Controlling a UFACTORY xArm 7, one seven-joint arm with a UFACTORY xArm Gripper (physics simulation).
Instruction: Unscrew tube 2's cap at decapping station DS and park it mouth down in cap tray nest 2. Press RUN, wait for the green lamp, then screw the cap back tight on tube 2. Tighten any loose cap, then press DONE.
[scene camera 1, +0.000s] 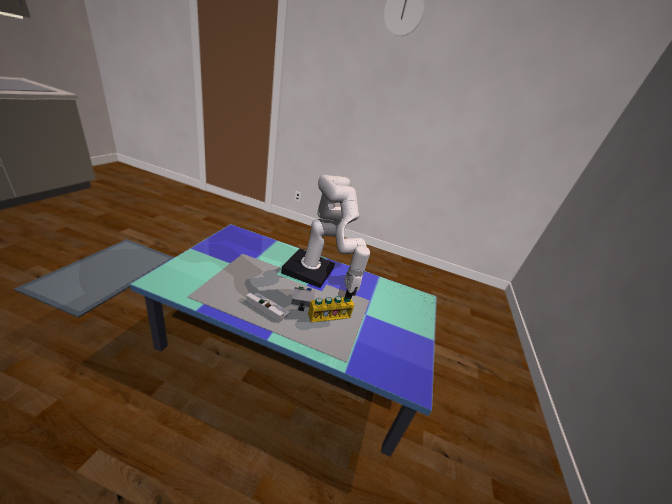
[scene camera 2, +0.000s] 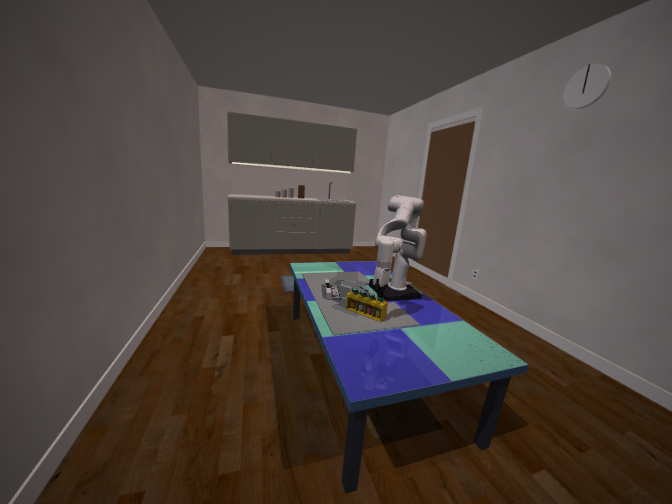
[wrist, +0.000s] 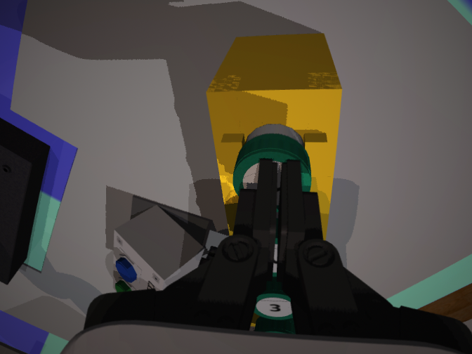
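My gripper (scene camera 1: 348, 296) (wrist: 278, 186) is shut with nothing between its fingers. In the wrist view its fingertips are over the green cap (wrist: 272, 145) at one end of the yellow rack (scene camera 1: 311, 312) (scene camera 2: 384, 312) (wrist: 322, 112); contact cannot be told. The fingers cover that cap's number. Another green-rimmed cap shows as a strip between the fingers, its number hidden. The cap marked 3 (wrist: 274, 307) is closer to the gripper's body. Several green caps stand in a row on the rack. A grey box (scene camera 1: 302, 294) (wrist: 160, 242) has a blue button (wrist: 126, 269) and a green button (wrist: 122, 286).
A long white fixture (scene camera 1: 259, 304) (scene camera 2: 327, 290) with small dark parts lies on the grey mat (scene camera 1: 217, 284) (scene camera 2: 347, 324). The arm's black base (scene camera 1: 298, 268) (scene camera 2: 407, 294) (wrist: 22, 200) stands behind the grey box. The mat lies on the blue and green table (scene camera 1: 396, 347) (scene camera 2: 374, 368).
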